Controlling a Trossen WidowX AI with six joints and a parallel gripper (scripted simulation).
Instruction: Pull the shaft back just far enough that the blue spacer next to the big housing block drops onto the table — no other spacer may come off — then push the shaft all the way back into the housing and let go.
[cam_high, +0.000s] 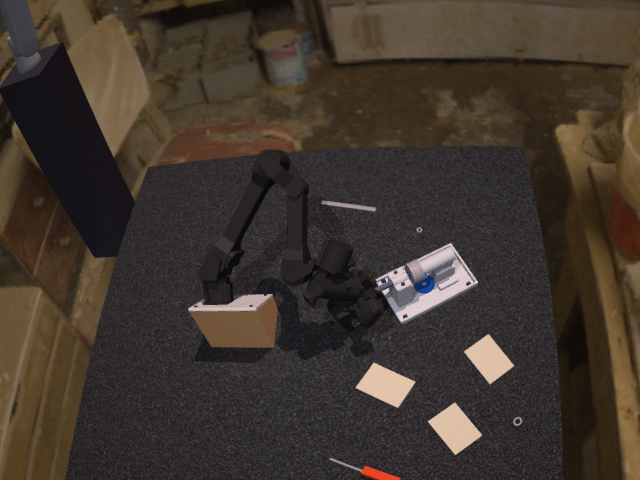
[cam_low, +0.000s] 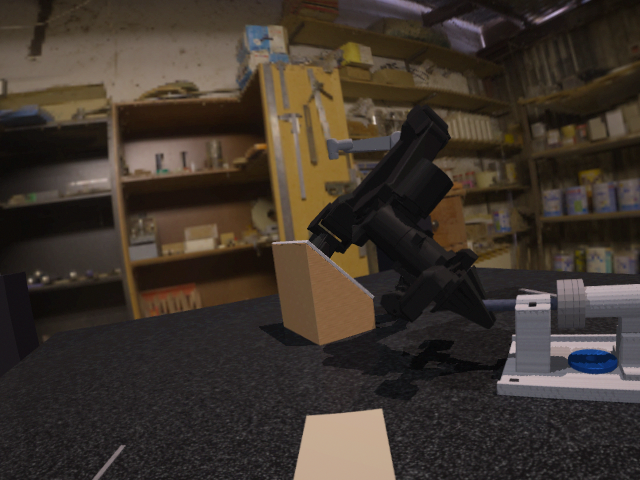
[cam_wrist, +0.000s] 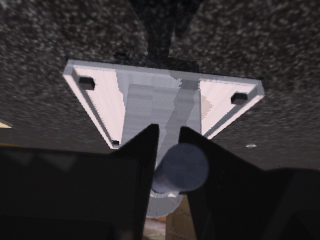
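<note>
Now: the blue spacer 11 cm ahead of my gripper tip, 5 cm to the left of it and 5 cm below it. Round my gripper tip: blue-grey shaft: 4 cm ahead, 2 cm to the left, 2 cm above.
</note>
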